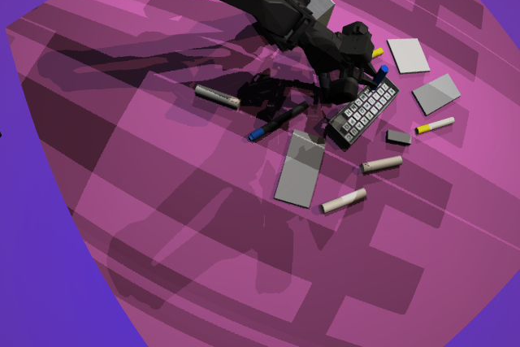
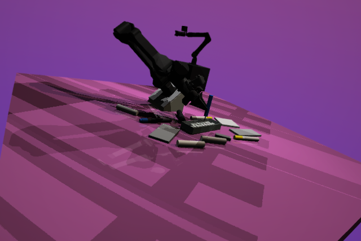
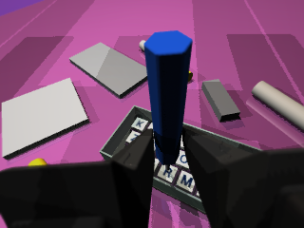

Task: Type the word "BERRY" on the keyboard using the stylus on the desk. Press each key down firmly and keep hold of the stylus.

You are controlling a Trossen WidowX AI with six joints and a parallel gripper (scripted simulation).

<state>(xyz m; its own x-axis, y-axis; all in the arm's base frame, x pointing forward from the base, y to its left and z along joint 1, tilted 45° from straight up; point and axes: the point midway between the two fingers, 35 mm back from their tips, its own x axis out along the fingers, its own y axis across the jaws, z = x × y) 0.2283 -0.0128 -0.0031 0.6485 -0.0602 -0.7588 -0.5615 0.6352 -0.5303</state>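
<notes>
Right now the small grey block is 12 cm ahead of my gripper tip, 7 cm below it and 1 cm to the right of it. Round my gripper tip: blue stylus: 2 cm below; white pad: 18 cm to the left, 7 cm below, 1 cm behind; blue-tipped black marker: 23 cm to the right, 7 cm below, 7 cm behind.
</notes>
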